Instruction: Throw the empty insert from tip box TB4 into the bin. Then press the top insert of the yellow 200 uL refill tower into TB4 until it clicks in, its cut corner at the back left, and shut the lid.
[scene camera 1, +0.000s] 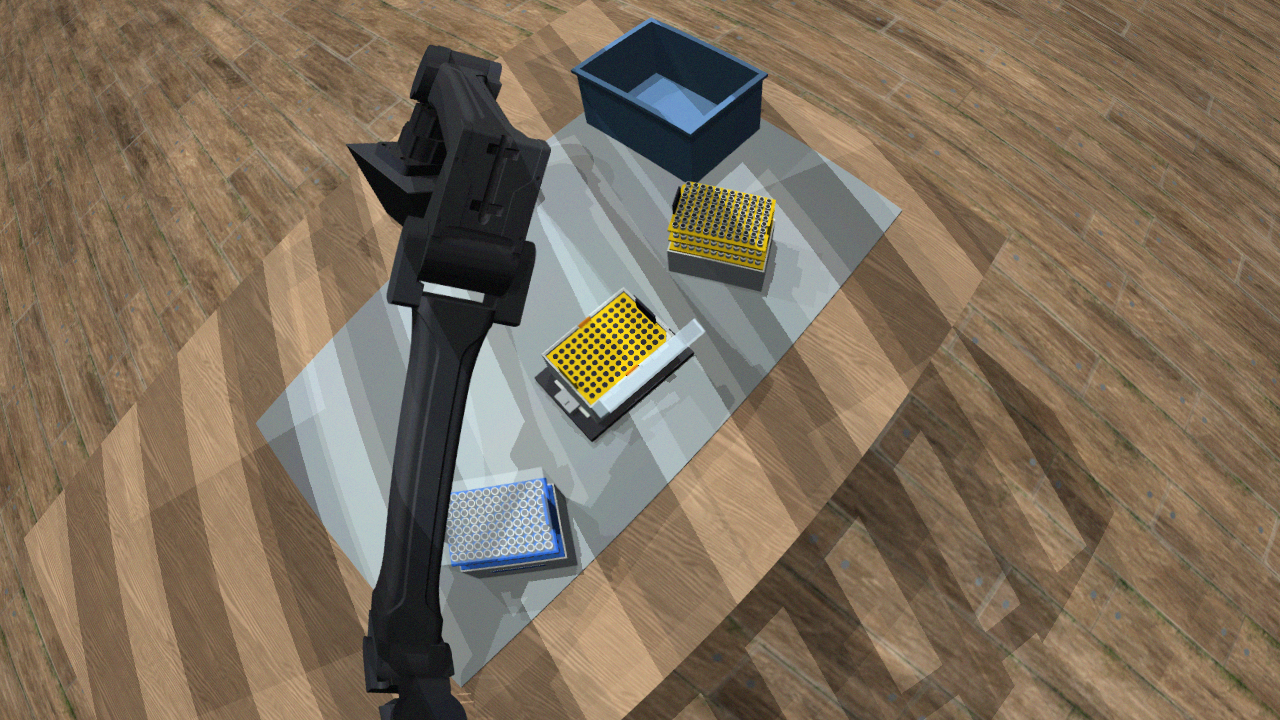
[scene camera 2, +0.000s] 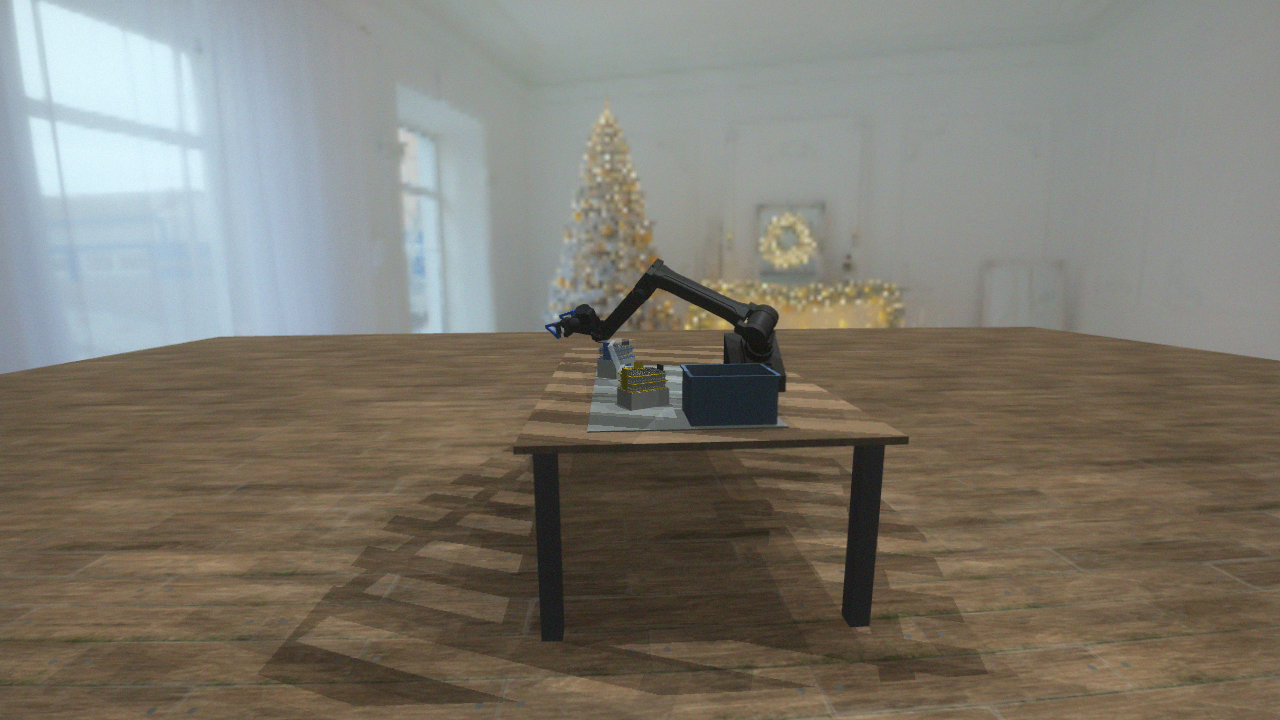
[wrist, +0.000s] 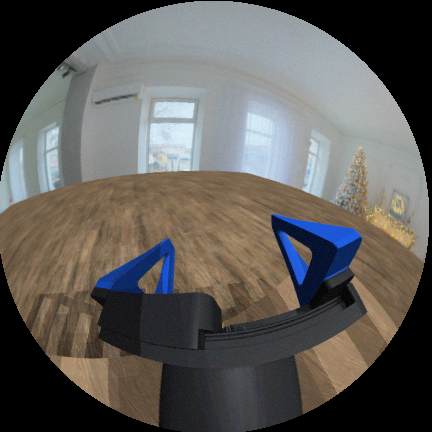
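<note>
Tip box TB4 (scene camera 1: 566, 400) stands on the mat in scene camera 1, turned at an angle. A yellow insert (scene camera 1: 606, 347) with dark, empty-looking holes sits in it. Its pale lid (scene camera 1: 650, 368) is open along the lower right side. The yellow refill tower (scene camera 1: 721, 219) (scene camera 2: 643, 385) has several stacked inserts on a grey base, the top one with grey-ringed holes. The blue bin (scene camera 1: 693, 143) (scene camera 2: 729, 395) stands beyond the tower. My gripper (scene camera 2: 556, 324) (wrist: 219, 232) is open and empty, raised out past the table edge, away from TB4 and tower; it does not show in scene camera 1.
A blue tip rack (scene camera 1: 503, 522) with pale round tops stands on the grey mat (scene camera 1: 662, 465), partly hidden by my arm (scene camera 1: 427, 447). The arm stretches above the mat's left side in scene camera 1. The bin's visible inside shows no insert.
</note>
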